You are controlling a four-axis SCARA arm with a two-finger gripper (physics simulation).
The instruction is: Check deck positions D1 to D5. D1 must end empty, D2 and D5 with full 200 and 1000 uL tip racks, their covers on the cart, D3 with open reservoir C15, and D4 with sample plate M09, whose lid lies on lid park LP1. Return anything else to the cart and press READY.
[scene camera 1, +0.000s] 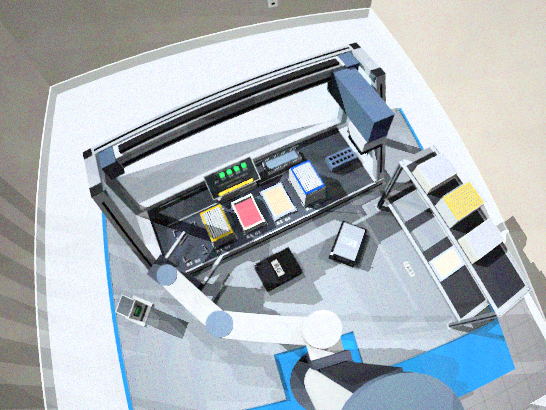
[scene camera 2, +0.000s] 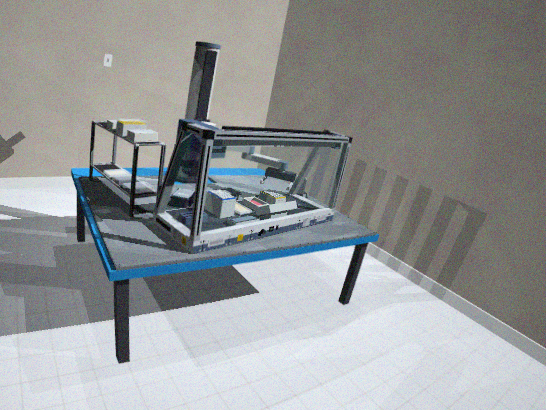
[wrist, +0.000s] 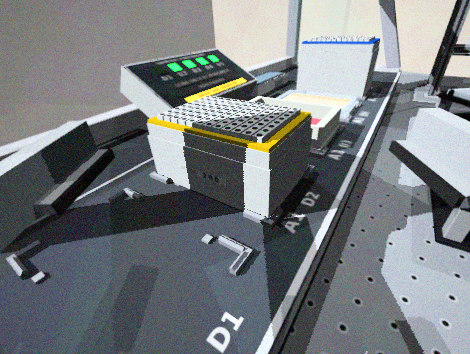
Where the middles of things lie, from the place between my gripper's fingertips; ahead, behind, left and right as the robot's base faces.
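Red-filled plate [scene camera 1: 246, 209]: my hand 100 mm short of it, 180 mm left of it, 70 mm above it.
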